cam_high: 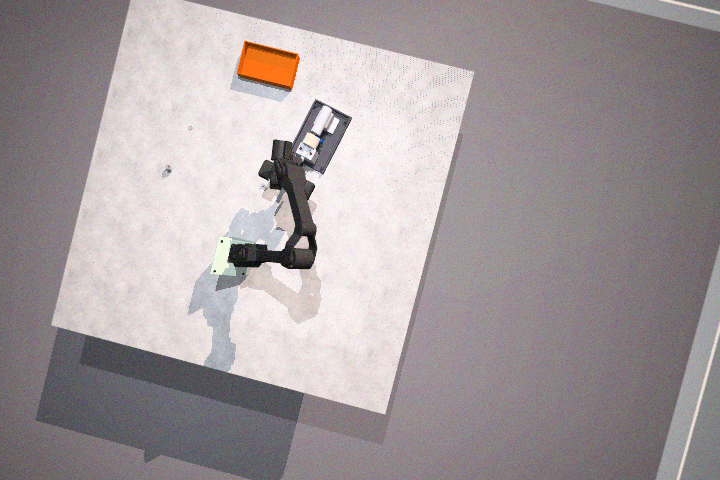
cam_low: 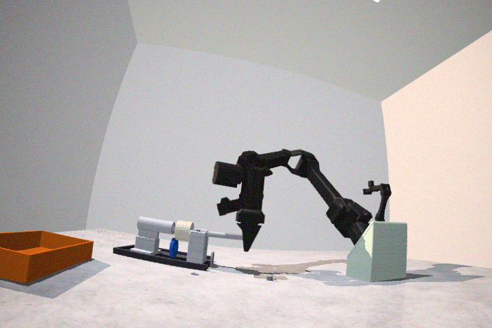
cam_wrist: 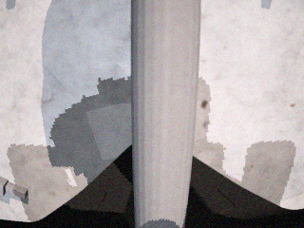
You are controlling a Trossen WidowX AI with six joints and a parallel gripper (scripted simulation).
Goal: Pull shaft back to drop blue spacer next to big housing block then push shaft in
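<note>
Right now the shaft is 8 cm ahead of my gripper tip, 3 cm above it and 2 cm to the right of it. Also, from my gripper tip: blue spacer (18 cm ahead, 4 cm to the right, 1 cm below); then orange bin (40 cm ahead, 20 cm to the left, 4 cm below); then dark bit (11 cm to the left, 4 cm below, 3 cm behind).
</note>
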